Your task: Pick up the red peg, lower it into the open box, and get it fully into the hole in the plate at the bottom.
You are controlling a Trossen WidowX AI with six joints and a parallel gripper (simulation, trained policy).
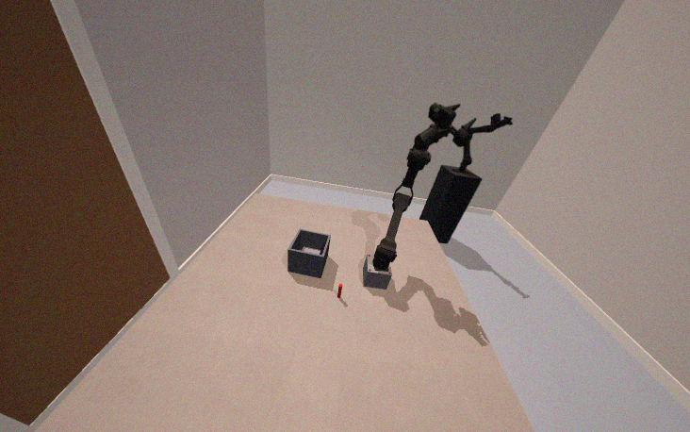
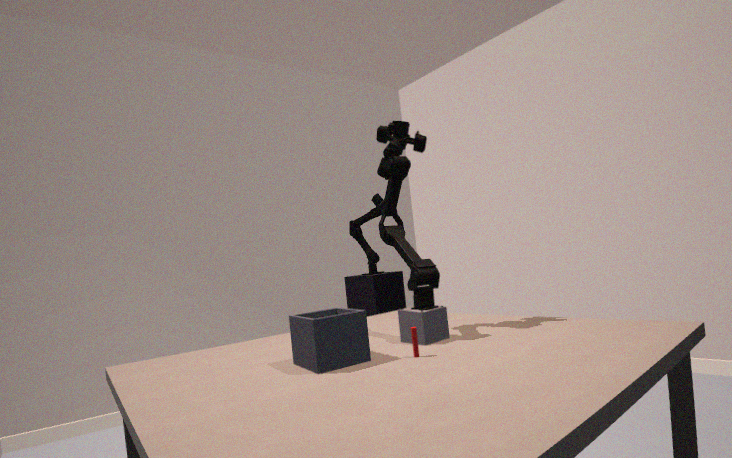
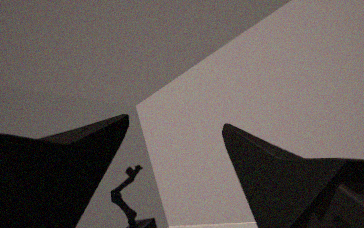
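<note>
Now: gripper tip 380 mm short of the red peg, 250 mm to the right of it and 720 mm above it.
</note>
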